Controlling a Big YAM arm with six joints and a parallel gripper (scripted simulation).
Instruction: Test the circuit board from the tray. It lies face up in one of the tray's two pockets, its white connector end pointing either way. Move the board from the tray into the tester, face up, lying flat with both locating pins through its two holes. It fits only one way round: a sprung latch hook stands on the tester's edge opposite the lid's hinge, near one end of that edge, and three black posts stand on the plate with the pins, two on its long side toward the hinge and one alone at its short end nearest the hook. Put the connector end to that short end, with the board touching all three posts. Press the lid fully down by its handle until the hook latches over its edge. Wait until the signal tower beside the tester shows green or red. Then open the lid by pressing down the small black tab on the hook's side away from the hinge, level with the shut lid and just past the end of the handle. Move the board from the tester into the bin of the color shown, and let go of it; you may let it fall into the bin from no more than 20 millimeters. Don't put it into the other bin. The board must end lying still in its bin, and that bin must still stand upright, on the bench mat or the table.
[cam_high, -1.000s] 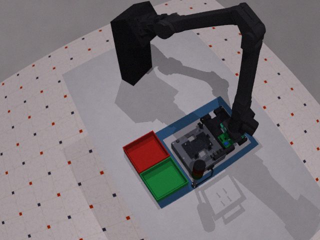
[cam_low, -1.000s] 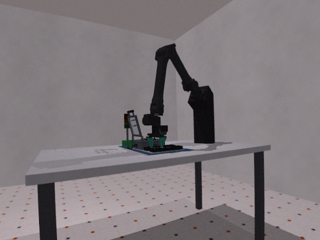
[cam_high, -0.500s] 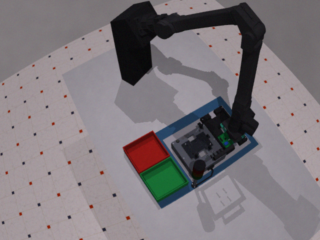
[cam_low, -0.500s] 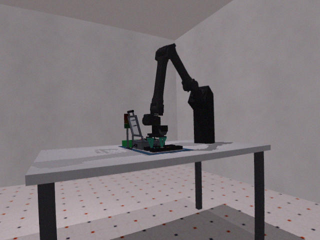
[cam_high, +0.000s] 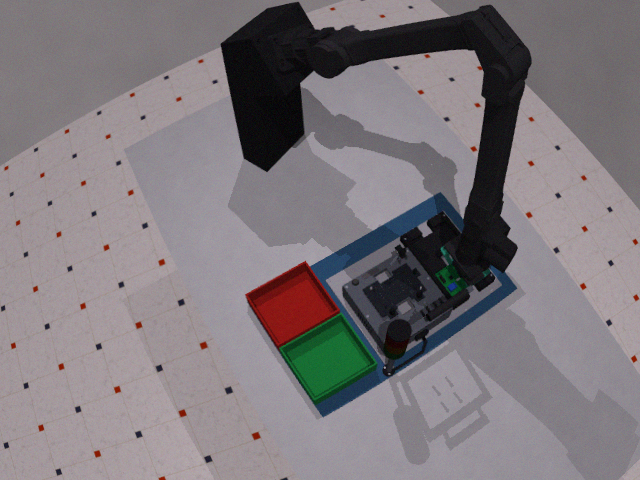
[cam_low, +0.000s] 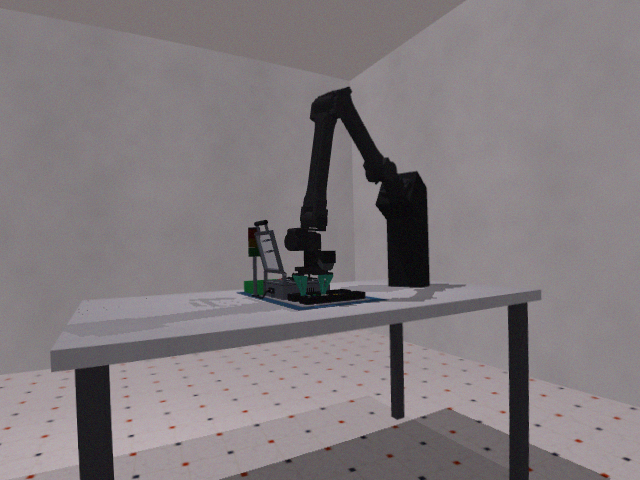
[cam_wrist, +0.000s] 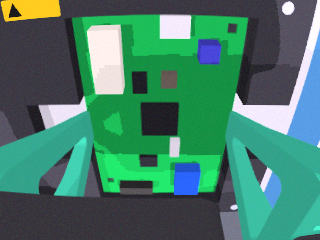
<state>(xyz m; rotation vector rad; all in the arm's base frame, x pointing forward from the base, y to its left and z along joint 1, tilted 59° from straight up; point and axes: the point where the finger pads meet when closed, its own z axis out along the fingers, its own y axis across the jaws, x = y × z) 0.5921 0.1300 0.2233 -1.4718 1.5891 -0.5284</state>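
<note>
The tester plate lies 17 cm to the right of my hand, 5 cm above it and 1 cm behind it. From my hand the other things lie so: latch hook (13 cm to the right, 8 cm behind, 6 cm above); then green circuit board (right at my hand); then tester lid (16 cm above, 15 cm to the right, 11 cm ahead).
</note>
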